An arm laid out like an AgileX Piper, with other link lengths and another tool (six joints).
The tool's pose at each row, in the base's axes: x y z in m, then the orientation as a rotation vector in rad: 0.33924, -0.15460, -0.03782, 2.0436, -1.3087, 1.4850; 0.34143, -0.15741, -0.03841, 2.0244, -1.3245, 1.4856; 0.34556, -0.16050, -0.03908, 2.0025, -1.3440, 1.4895; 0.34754, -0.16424, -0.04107, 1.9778, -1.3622, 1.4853; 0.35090, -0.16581, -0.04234, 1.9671, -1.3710, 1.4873; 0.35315, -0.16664, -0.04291, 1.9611, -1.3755, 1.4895; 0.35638, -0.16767, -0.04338, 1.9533, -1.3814, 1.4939; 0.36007, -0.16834, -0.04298, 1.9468, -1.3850, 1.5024; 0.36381, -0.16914, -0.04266, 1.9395, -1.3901, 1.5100; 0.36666, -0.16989, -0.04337, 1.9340, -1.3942, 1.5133; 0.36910, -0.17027, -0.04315, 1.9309, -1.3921, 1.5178; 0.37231, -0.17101, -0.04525, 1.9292, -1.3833, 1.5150; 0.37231, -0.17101, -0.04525, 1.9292, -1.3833, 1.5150
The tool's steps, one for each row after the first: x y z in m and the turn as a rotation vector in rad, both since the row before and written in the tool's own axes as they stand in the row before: 0.00099, -0.00007, 0.00347, -0.0114, 0.0081, 0.0111; 0.00111, -0.00152, 0.00485, -0.0108, 0.0096, 0.0150; 0.00017, 0.00086, 0.00459, -0.0175, 0.0096, 0.0114; -0.00031, -0.00164, 0.00355, -0.0051, 0.0048, 0.0070; -0.00009, -0.00129, 0.00210, -0.0021, 0.0031, 0.0040; 0.00008, -0.00204, 0.00275, -0.0017, 0.0044, 0.0059; 0.00063, -0.00285, 0.00239, 0.0019, 0.0053, 0.0057; 0.00059, -0.00280, 0.00255, 0.0008, 0.0051, 0.0065; -0.00033, -0.00178, 0.00243, -0.0010, 0.0031, 0.0042; 0.00029, -0.00190, 0.00156, 0.0015, 0.0038, 0.0002; -0.00159, -0.00166, 0.00316, -0.0021, 0.0034, -0.0072; 0.00000, 0.00000, 0.00000, 0.0000, 0.0000, 0.0000
